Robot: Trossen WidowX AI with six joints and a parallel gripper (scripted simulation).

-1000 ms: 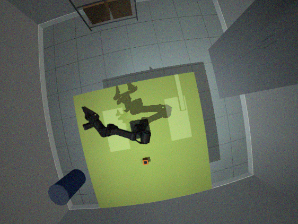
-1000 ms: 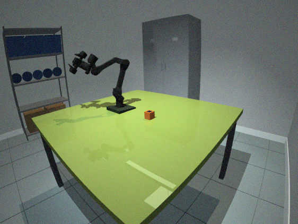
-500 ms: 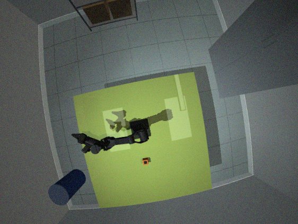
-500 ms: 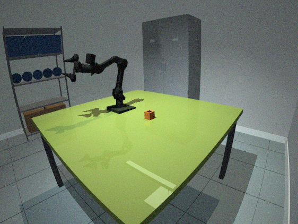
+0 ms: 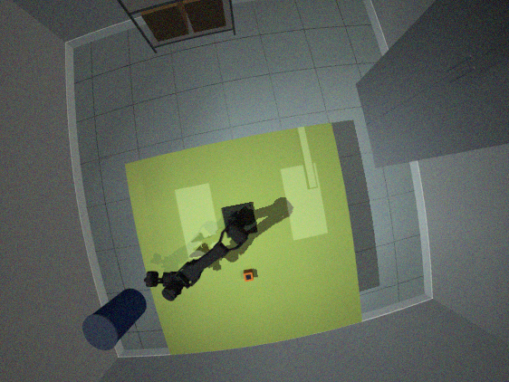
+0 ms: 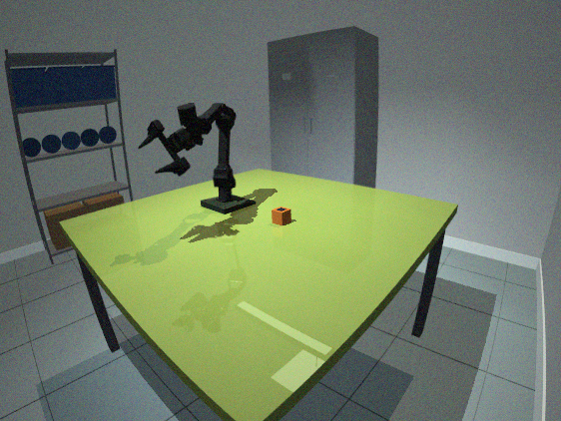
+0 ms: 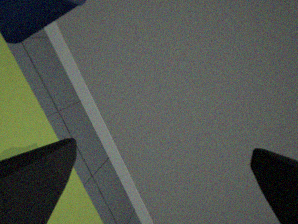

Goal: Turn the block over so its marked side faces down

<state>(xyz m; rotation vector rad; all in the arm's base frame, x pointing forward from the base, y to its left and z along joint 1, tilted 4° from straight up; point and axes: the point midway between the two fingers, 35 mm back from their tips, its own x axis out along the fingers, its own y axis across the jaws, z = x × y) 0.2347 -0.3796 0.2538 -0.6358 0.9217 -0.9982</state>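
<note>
Now: gripper tip 9 cm short of the orange block, 43 cm to the right of it and 25 cm above it.
</note>
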